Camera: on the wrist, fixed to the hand. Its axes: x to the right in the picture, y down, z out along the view.
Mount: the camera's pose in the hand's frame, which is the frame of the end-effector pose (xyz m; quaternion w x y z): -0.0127 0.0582 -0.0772 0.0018 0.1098 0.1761 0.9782
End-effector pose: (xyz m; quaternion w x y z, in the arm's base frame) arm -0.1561 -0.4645 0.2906 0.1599 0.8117 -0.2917 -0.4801
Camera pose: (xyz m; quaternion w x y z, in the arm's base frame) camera -0.1120 -0.5034 0.3684 0.4322 -0.1818 -0.8191 0.3305
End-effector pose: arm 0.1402 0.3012 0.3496 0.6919 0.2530 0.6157 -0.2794
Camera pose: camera 0.1249 0.3974 0.3538 0.1384 0.7280 -0.1552 0.6533
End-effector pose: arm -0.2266 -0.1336 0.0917 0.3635 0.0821 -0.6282 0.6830
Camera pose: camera -0.2257 -0.0646 0.0228 0.5659 0.6947 -0.0576 -0.4403
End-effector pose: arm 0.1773 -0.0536 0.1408 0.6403 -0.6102 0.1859 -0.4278
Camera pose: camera 0.1301 -0.0983 0.0681 0.4539 0.3264 0.6631 0.4977
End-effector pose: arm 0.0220 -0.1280 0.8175 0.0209 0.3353 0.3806 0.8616
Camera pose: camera -0.0012 -0.2225 0.8119 0.9466 -0.2235 0.2290 -0.0393
